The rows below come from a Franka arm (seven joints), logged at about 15 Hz.
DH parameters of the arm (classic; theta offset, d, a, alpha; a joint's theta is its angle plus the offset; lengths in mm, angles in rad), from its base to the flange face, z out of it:
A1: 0 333 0 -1.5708
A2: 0 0 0 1.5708
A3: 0 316 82.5 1.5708
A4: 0 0 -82.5 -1.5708
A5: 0 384 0 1.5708
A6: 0 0 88 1.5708
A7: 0 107 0 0
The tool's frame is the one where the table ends.
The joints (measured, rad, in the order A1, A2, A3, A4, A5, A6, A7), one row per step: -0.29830, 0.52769, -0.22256, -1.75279, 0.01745, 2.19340, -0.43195; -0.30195, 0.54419, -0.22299, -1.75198, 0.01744, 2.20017, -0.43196; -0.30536, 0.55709, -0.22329, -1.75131, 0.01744, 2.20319, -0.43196; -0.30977, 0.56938, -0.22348, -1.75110, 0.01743, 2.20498, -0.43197; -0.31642, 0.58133, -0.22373, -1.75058, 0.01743, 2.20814, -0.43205; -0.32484, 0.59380, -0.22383, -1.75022, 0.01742, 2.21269, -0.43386; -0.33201, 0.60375, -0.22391, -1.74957, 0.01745, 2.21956, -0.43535
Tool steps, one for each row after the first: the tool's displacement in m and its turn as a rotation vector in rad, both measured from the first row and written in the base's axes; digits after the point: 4 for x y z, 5 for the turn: -0.0014, -0.0024, -0.0097, 0.00103, 0.00922, -0.00324; -0.0030, -0.0044, -0.0174, 0.00297, 0.01837, -0.00651; -0.0052, -0.0068, -0.0250, 0.00562, 0.02838, -0.01084; -0.0080, -0.0106, -0.0322, 0.00744, 0.03660, -0.01722; -0.0114, -0.0153, -0.0397, 0.00922, 0.04428, -0.02338; -0.0138, -0.0195, -0.0452, 0.00897, 0.04727, -0.02833
